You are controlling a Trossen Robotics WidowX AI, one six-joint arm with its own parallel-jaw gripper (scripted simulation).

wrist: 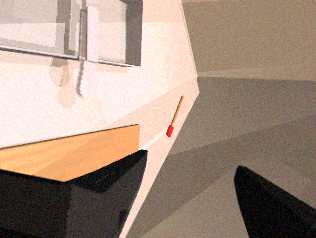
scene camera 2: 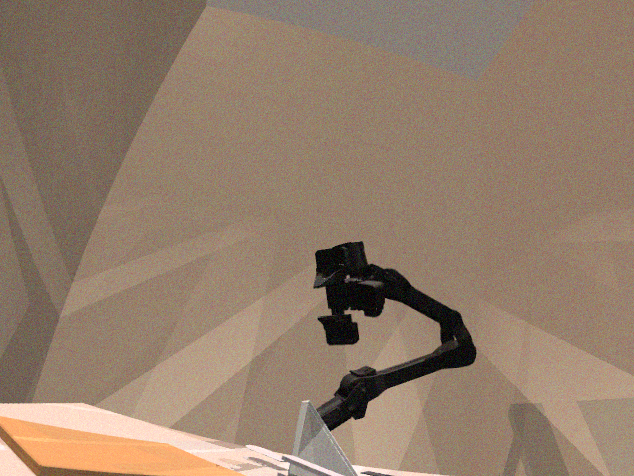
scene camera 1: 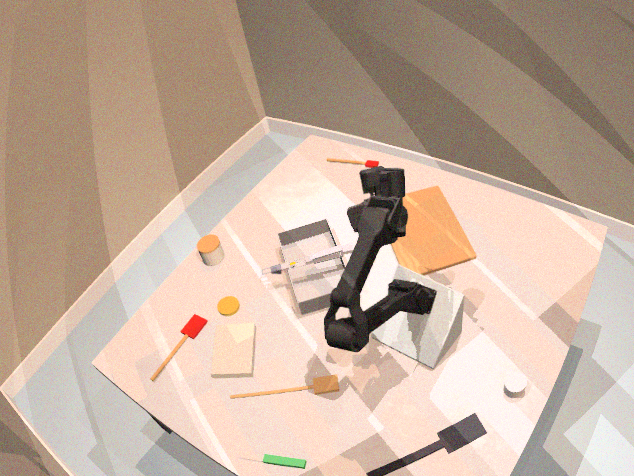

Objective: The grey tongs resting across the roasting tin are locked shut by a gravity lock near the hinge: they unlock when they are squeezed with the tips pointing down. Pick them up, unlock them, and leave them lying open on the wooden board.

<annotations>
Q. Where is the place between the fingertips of my gripper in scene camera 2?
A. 317,303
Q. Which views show the wooden block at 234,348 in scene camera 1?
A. Scene camera 1 only.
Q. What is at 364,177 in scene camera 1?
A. My gripper.
</annotations>
